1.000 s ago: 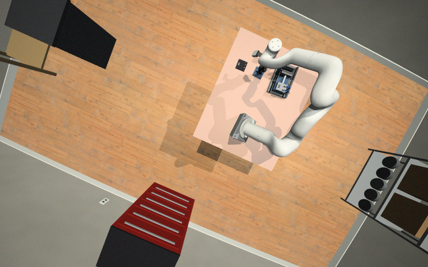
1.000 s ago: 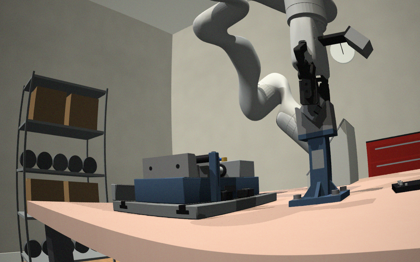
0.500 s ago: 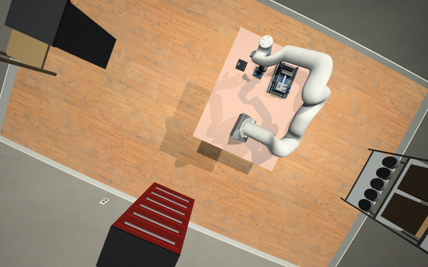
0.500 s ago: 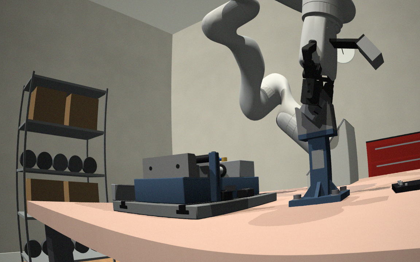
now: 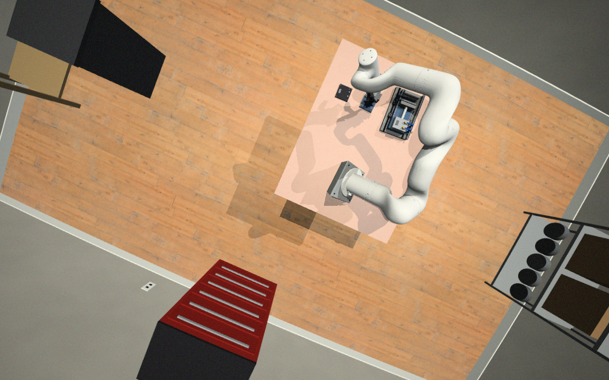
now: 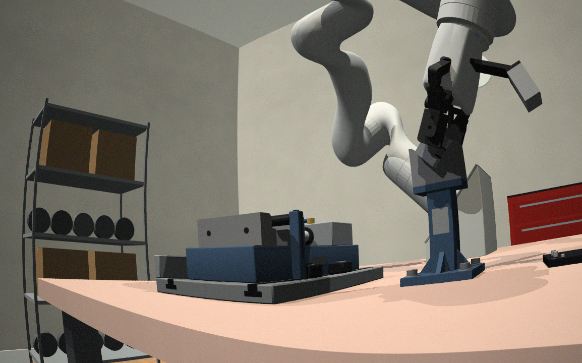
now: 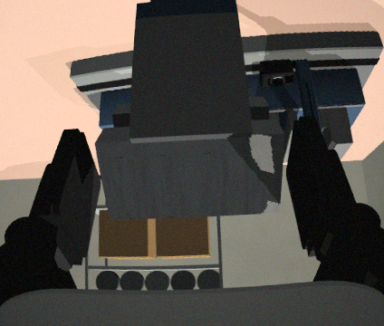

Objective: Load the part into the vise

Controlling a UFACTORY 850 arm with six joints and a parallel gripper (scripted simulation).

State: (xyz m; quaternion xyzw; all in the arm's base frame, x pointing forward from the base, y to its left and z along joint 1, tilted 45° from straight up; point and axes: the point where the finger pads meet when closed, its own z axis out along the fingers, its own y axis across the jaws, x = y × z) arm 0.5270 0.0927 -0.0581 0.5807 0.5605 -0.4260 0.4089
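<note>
My hand is 10 mm above the part. Also, from my hand: cylinder rod 230 mm to the right, 90 mm below, 10 mm ahead; then black infeed plate 170 mm to the left, 160 mm below; then work stop rod 180 mm to the right, 100 mm ahead, 80 mm below.
</note>
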